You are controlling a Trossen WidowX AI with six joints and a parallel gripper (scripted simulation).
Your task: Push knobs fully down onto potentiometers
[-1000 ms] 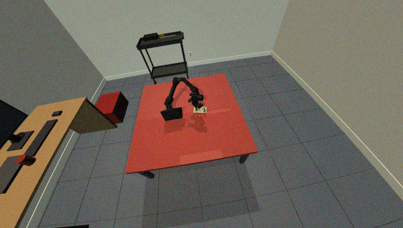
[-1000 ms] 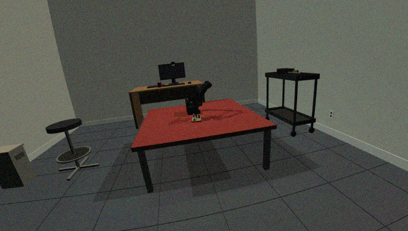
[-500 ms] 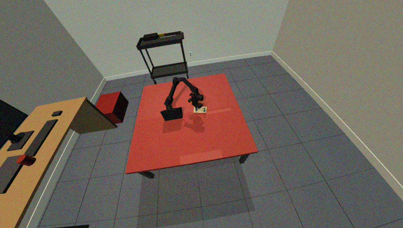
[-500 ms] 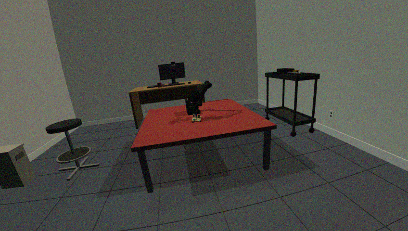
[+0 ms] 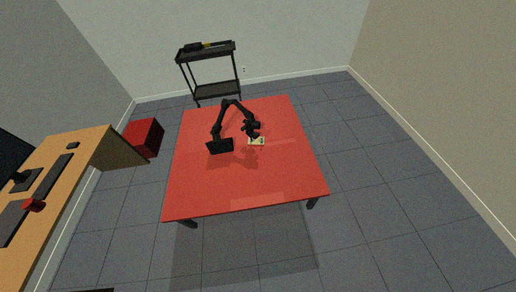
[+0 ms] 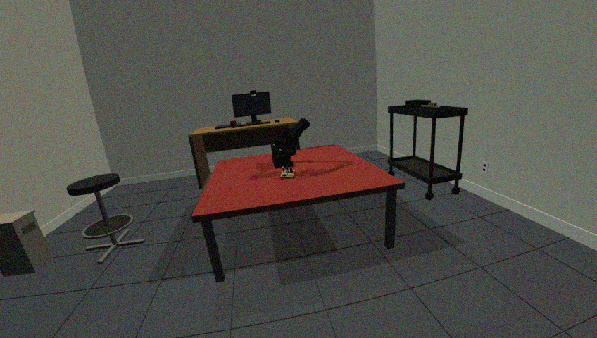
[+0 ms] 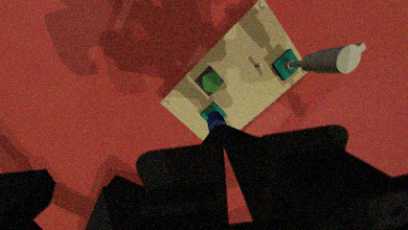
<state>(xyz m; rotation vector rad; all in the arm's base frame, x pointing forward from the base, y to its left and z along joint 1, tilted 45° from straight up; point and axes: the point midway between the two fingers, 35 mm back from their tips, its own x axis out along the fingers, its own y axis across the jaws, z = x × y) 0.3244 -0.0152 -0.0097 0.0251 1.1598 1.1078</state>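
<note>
The blue knob lies 1 cm below my gripper tip. The rest, counted from my gripper tip: grey knob: 10 cm ahead, 3 cm to the right, 1 cm above.
</note>
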